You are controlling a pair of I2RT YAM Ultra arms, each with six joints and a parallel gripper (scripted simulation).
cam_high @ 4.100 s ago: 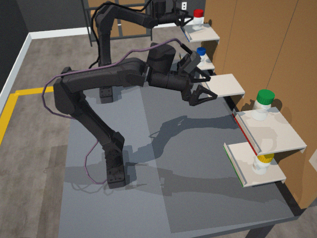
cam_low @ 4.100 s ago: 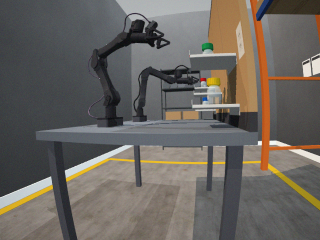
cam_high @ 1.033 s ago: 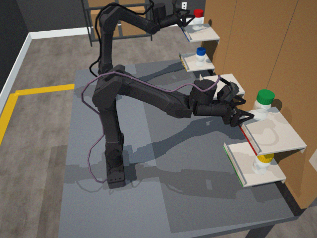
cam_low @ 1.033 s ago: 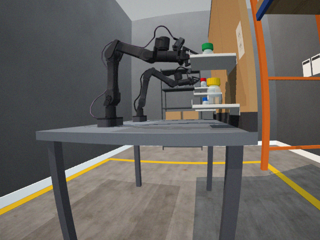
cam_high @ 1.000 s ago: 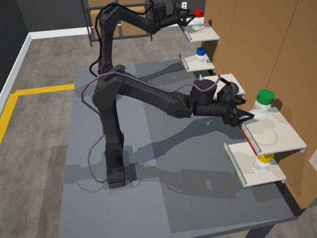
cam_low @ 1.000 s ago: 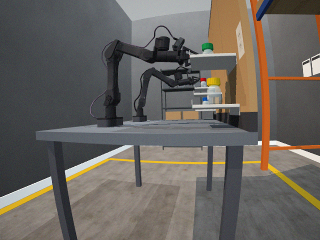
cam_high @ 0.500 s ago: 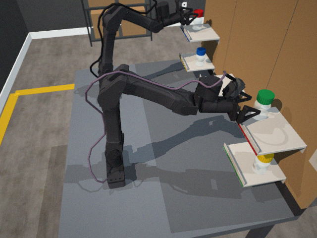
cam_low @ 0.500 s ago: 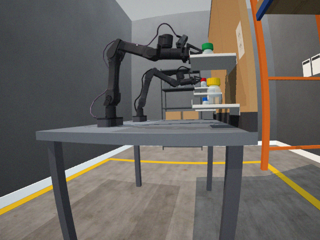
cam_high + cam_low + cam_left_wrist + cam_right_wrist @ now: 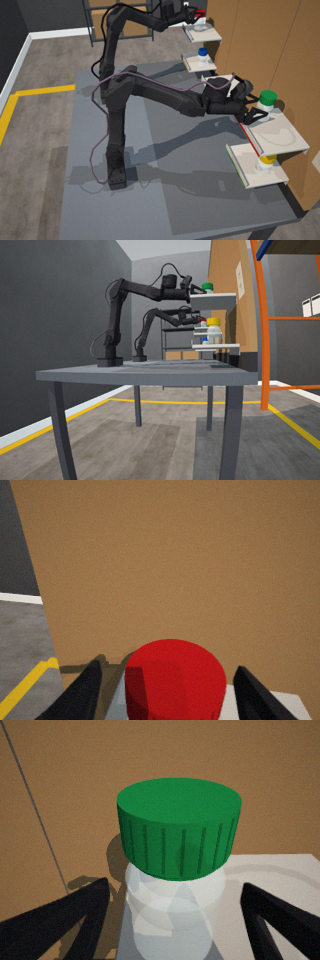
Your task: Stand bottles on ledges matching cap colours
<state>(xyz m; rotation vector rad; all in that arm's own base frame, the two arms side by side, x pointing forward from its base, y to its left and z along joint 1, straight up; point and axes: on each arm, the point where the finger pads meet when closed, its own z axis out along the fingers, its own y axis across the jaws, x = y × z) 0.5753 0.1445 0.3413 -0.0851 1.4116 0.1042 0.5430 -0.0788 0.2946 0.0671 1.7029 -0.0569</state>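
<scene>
The green-capped bottle lies 10 mm ahead of my right hand. From my right hand the other things lie so: blue-capped bottle: 680 mm to the left, 200 mm below, 50 mm ahead; brown wall: 320 mm to the left, 130 mm ahead, 110 mm above; yellow-capped bottle: 200 mm below, 110 mm to the right, 10 mm ahead.
Now: left hand 50 mm above the red-capped bottle and 10 mm short of it. The rest, counted from my left hand: blue-capped bottle: 250 mm below, 90 mm to the right, 10 mm ahead; green-capped bottle: 780 mm to the right, 50 mm below, 30 mm behind; brown wall: 460 mm to the right, 90 mm ahead, 60 mm above.
</scene>
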